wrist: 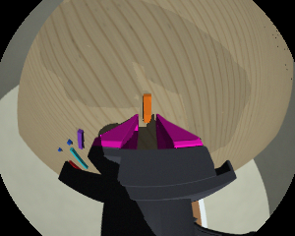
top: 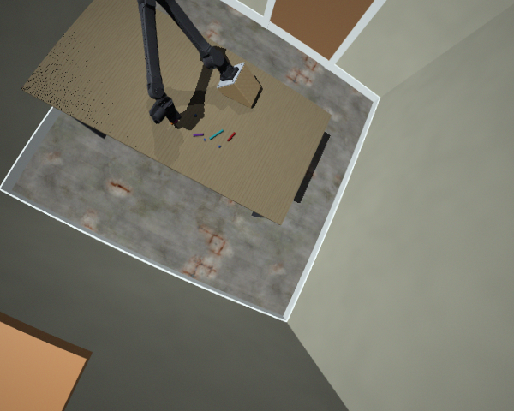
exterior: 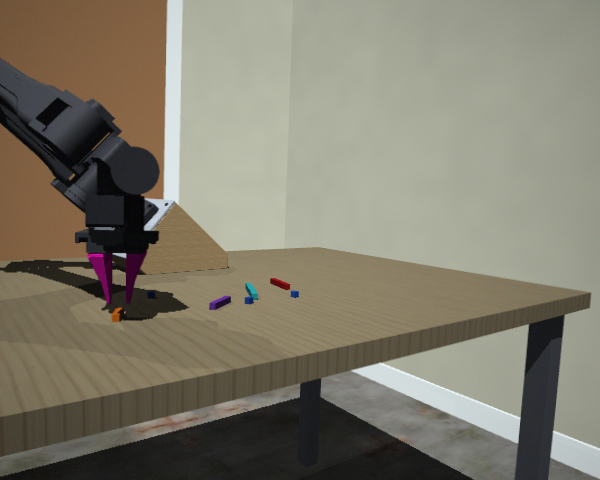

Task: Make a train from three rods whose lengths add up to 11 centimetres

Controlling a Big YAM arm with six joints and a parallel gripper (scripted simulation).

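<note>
My gripper is now 20 mm above the orange rod. The rest, counted from my hand: turquoise rod: 60 mm behind, 250 mm to the left, 20 mm below; purple rod: 160 mm to the left, 20 mm below; red rod: 100 mm behind, 340 mm to the left, 20 mm below.
</note>
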